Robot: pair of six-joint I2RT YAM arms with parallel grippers.
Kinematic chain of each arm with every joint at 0, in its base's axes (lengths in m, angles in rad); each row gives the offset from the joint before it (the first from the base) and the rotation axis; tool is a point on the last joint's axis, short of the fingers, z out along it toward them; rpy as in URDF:
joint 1: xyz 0 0 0.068 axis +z
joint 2: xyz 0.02 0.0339 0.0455 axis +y
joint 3: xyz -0.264 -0.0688 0 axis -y
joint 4: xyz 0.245 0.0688 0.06 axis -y
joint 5: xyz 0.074 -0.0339 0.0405 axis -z
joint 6: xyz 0.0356 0 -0.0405 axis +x
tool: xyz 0 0 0 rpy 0 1.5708 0
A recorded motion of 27 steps. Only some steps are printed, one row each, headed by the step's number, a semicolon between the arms.
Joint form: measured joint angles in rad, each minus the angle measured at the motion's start. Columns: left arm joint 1, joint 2, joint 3, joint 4, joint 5, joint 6; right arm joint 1, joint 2, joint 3, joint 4, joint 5, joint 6.
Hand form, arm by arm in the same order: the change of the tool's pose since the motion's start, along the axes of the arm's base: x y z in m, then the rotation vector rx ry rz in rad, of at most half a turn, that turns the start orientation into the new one. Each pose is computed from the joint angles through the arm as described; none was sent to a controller.
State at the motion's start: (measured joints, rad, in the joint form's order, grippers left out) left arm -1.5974 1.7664 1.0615 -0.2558 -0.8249 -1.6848; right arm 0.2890 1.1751 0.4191 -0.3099 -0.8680 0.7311
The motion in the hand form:
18: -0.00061 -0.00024 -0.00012 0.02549 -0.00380 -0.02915; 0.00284 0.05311 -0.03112 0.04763 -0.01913 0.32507
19: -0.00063 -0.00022 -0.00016 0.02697 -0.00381 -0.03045; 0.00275 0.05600 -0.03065 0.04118 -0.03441 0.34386
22: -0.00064 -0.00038 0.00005 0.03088 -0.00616 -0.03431; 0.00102 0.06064 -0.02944 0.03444 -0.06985 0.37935
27: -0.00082 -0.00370 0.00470 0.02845 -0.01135 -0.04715; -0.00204 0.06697 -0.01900 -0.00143 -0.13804 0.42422
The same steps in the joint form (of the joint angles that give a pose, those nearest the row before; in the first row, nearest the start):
18: -0.0008 -0.0004 0.0000 0.0008 0.0137 0.0366; 0.2312 0.2831 0.0378 0.1964 -0.0755 -0.1080
19: -0.0008 -0.0004 0.0000 0.0004 0.0145 0.0381; 0.2438 0.2877 0.0458 0.1911 -0.0675 -0.1255
22: -0.0008 -0.0004 0.0008 0.0004 0.0149 0.0446; 0.2674 0.2865 0.0519 0.1896 -0.0545 -0.1568
27: -0.0008 0.0000 0.0179 0.0000 0.0183 0.0641; 0.3044 0.2460 0.0782 0.1320 -0.0034 -0.2082

